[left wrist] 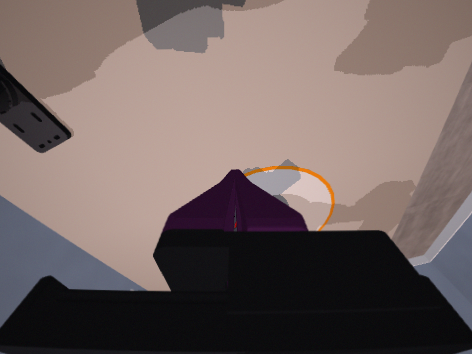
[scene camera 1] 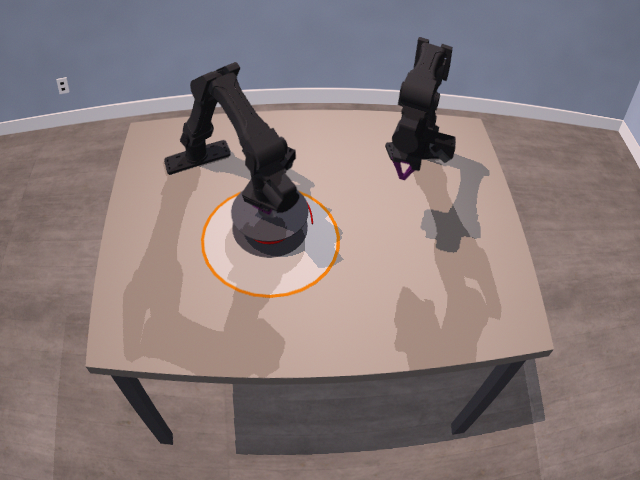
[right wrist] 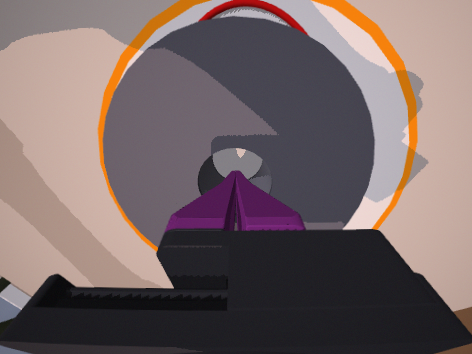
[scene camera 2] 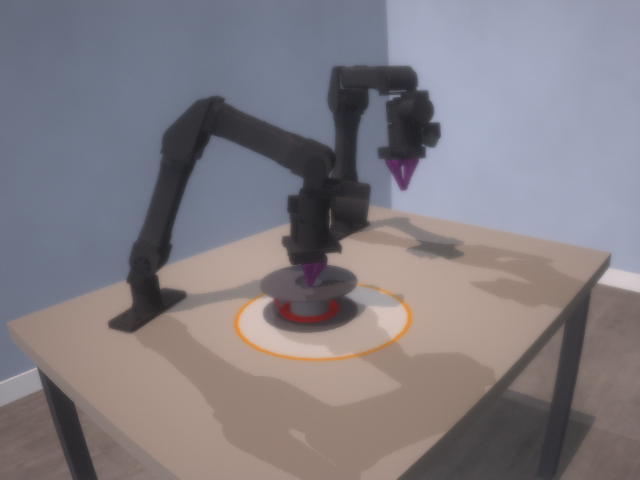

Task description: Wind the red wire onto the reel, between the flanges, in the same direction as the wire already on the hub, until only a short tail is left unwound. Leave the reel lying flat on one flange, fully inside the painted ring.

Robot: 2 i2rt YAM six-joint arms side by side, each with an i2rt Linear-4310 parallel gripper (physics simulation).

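Places are measured from the left arm's base along level axes (x back, y right, z up), in metres.
Pixels of known places: left gripper, between the fingertips: (left wrist: 235,176) (scene camera 1: 402,179) (scene camera 2: 403,190); right gripper, between the fingertips: (scene camera 1: 269,212) (right wrist: 235,177) (scene camera 2: 308,286); left arm's base, origin of its link: (scene camera 2: 342,231); right arm's base, origin of its link: (scene camera 1: 196,158) (scene camera 2: 148,310).
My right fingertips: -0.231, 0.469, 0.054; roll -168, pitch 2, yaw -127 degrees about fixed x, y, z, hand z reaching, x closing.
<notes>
Ahead of a thing's pixels: the offset from my right fingertips to its top centre, as dx, dy, dz. "pt": to the spot under its first point. Level surfaces: height alone.
The grey reel @(-0.001, +0.001, +0.011) (scene camera 1: 245,222) (scene camera 2: 276,283) (right wrist: 310,100) lies flat on one flange; its visible lower edge is inside the orange painted ring (scene camera 1: 269,296) (scene camera 2: 316,359) (left wrist: 333,200) (right wrist: 413,140). The red wire (scene camera 2: 310,318) (right wrist: 245,3) circles the hub between the flanges, and a short curved end @(pt +0.019, -0.109, -0.052) (scene camera 1: 311,215) shows beyond the flange at the right in scene camera 1. My right gripper (scene camera 1: 265,211) (scene camera 2: 309,285) (right wrist: 235,177) is shut and empty, tips at the top flange's central hole. My left gripper (scene camera 1: 403,178) (scene camera 2: 403,189) (left wrist: 235,176) is shut and empty, high above the table, away from the reel.
The right arm's base plate (scene camera 1: 175,164) (scene camera 2: 124,322) (left wrist: 45,132) stands at the back left of the table @(dz -0.054) (scene camera 1: 361,330) (scene camera 2: 336,382) in scene camera 1. The left arm's base is at the back right. Arm shadows cross the table and part of the ring.
</notes>
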